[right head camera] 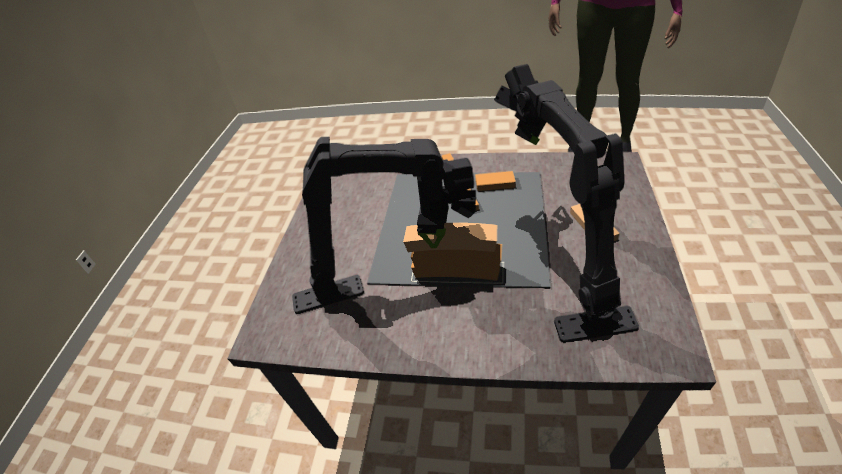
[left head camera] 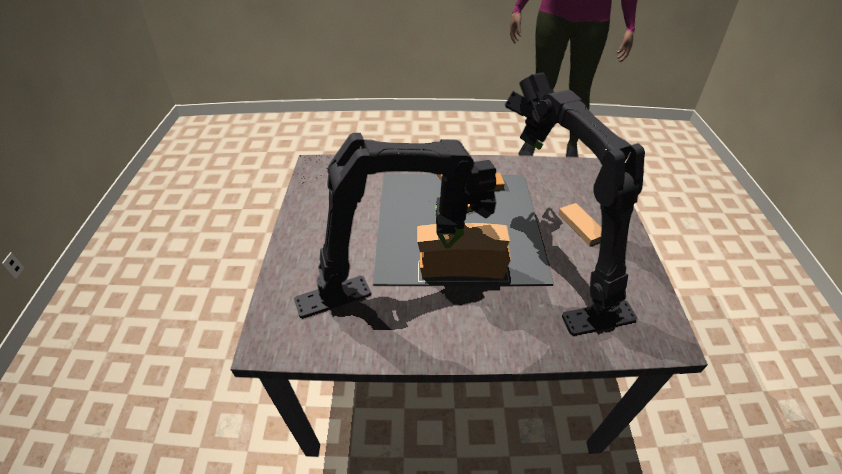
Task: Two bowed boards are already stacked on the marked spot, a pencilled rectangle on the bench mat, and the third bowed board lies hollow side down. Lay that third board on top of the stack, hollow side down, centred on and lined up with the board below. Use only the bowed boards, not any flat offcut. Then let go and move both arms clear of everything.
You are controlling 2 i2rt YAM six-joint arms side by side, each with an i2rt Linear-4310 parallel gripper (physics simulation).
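Frame: origin at the left arm's base, x left, y back, z up, level; metres.
Where they show: left gripper, fingertip midpoint: (right head camera: pixel 435 239) (left head camera: pixel 446 239); right gripper, fingertip midpoint: (right head camera: pixel 542 121); left arm's base at its link origin: (right head camera: pixel 327 295) (left head camera: pixel 332 297); right arm's base at its link origin: (right head camera: pixel 596 324) (left head camera: pixel 599 318).
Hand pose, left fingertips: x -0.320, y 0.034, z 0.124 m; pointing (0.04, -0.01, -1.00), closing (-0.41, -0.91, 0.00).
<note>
Things, the pixels of their top centre, and the offset from my left fingertips. "spot": a spot on its surface instead. Level surfaces: height alone.
- third bowed board at its top centre: (right head camera: pixel 450 230) (left head camera: pixel 464 230) dy +0.018, dx -0.040, dz +0.032 m
- two-board stack at a spot on its surface: (right head camera: pixel 456 266) (left head camera: pixel 466 265) spot: dy +0.054, dx -0.035, dz -0.066 m
- pencilled rectangle at a spot on its surface: (left head camera: pixel 421 272) spot: dy +0.004, dx +0.074, dz -0.095 m
- grey mat at its surface level: dz -0.118 m
- flat offcut at its top centre: (right head camera: pixel 594 219) (left head camera: pixel 583 220) dy +0.016, dx -0.483, dz -0.099 m
- flat piece at its top centre: (right head camera: pixel 495 178) (left head camera: pixel 484 179) dy -0.284, dx -0.291, dz -0.092 m
The third bowed board (left head camera: pixel 486 236) (right head camera: pixel 480 236) is level, hollow side down, over the two-board stack (left head camera: pixel 465 264) (right head camera: pixel 456 266). In the right head view it sits a little left of the stack; whether they touch is unclear. My left gripper (left head camera: pixel 449 237) (right head camera: pixel 434 237) is shut on the third board, left of its middle; the far finger is hidden. The stack stands at the pencilled rectangle (left head camera: pixel 418 272), partly hidden, near the mat's front edge. My right gripper (left head camera: pixel 535 144) (right head camera: pixel 533 140) is open and empty, high beyond the table's back edge.
The grey mat (left head camera: pixel 397 235) (right head camera: pixel 391 259) lies mid-table. A flat offcut (left head camera: pixel 580 223) (right head camera: pixel 582 218) lies right of it, beside the right arm. Another flat piece (left head camera: pixel 500 181) (right head camera: pixel 496 180) lies at the mat's back; other wood shows partly behind the left arm. A person stands behind the table.
</note>
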